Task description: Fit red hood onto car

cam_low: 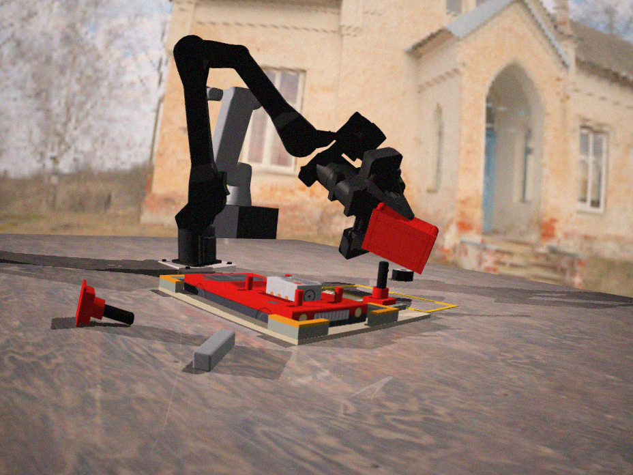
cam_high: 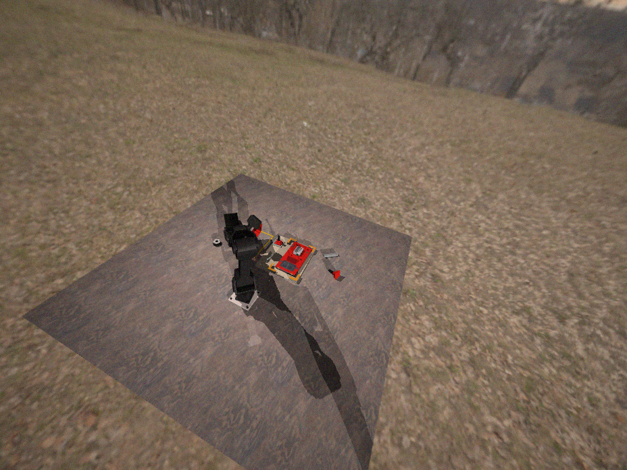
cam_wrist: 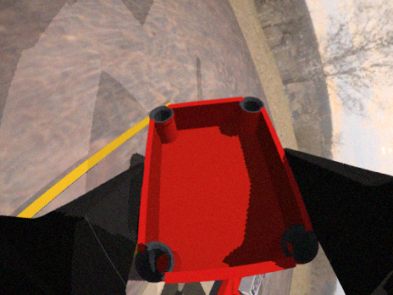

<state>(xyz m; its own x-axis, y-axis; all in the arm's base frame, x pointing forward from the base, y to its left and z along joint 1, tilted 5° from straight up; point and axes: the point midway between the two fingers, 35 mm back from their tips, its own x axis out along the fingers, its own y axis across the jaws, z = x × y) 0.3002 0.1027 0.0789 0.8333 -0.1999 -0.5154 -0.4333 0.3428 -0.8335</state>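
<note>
Right now my gripper tip is 1 cm to the left of the red hood. The rest, counted from my gripper tip: tan jig: 21 cm to the right, 7 cm below, 4 cm behind; then white engine block: 24 cm to the right, 6 cm below, 1 cm behind.
</note>
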